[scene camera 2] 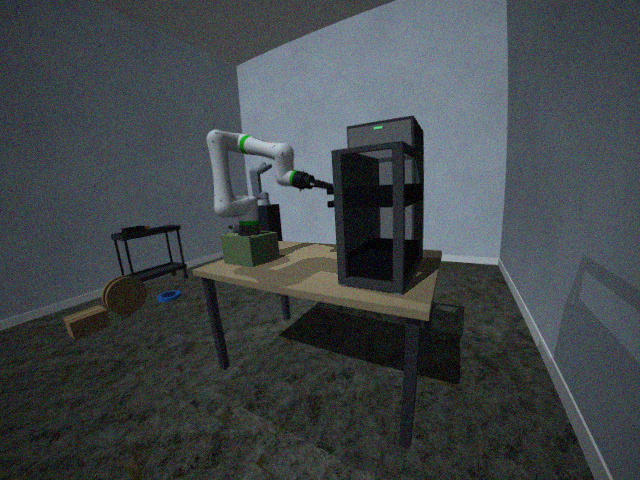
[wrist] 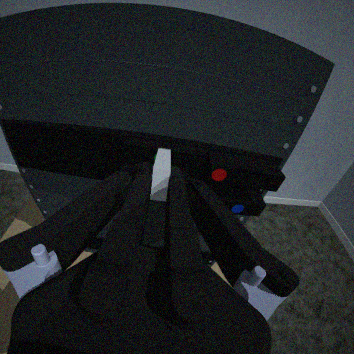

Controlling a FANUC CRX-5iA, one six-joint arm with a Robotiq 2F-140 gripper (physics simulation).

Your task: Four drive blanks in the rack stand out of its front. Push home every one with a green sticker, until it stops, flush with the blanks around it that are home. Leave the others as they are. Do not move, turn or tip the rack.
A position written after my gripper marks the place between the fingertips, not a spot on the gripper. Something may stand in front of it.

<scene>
In view: my gripper [wrist: 162, 159] and a dark rack [scene camera 2: 361, 252].
The dark rack also shows in the wrist view [wrist: 77, 121].
</scene>
